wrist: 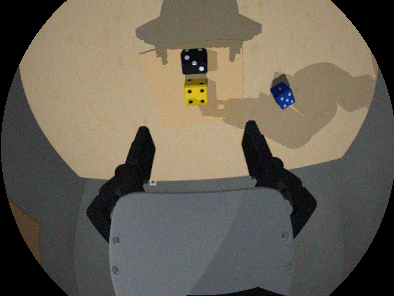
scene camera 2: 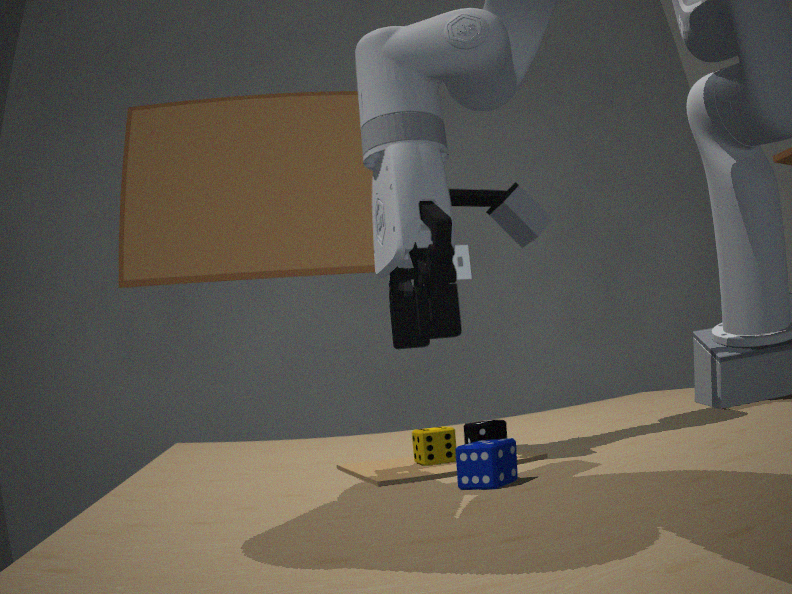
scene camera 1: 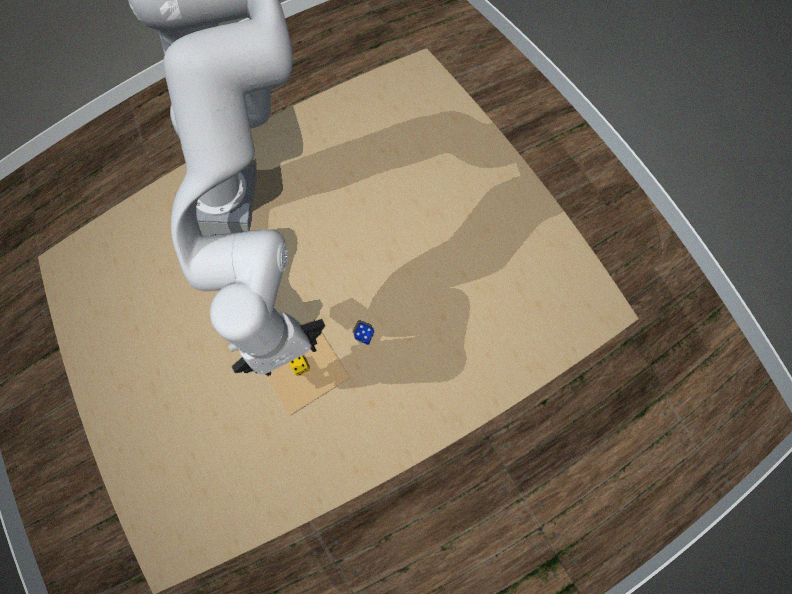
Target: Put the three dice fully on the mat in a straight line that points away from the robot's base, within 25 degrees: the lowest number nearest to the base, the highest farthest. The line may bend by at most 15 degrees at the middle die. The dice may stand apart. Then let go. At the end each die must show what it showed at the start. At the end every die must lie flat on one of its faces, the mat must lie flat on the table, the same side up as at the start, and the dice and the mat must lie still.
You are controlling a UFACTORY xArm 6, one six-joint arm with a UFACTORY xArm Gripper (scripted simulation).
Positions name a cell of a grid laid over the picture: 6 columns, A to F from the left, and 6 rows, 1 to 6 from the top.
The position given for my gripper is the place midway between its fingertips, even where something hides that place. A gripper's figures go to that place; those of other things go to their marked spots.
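Labels:
There's a blue die (scene camera 2: D5) and a black die (scene camera 2: D5), and the spots on them are 15 cm apart. The blue die is 41 cm from the lens, which makes it the nearest to the lens of the things named here. For the black die it's 56 cm from the lens, and my gripper (scene camera 2: D4) is 56 cm from the lens too.

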